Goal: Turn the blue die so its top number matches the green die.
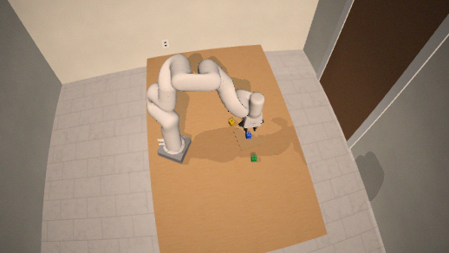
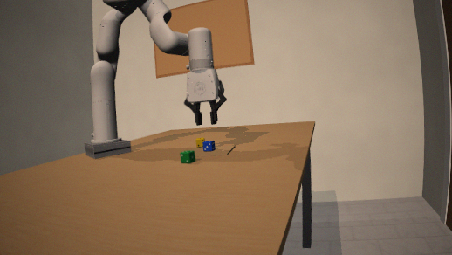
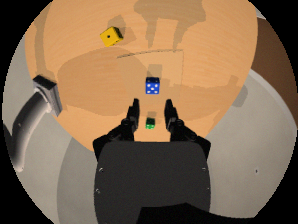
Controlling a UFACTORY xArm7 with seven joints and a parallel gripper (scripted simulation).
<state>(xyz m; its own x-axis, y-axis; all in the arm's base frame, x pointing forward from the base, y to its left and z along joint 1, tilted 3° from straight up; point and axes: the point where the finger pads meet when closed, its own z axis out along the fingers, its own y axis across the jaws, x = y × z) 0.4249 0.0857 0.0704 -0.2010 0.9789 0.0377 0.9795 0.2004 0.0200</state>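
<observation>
Right now the blue die is 9 cm below my hand. Round my hand: green die 14 cm to the right, 9 cm below, 3 cm ahead; yellow die 10 cm behind, 9 cm to the left, 9 cm below.
</observation>
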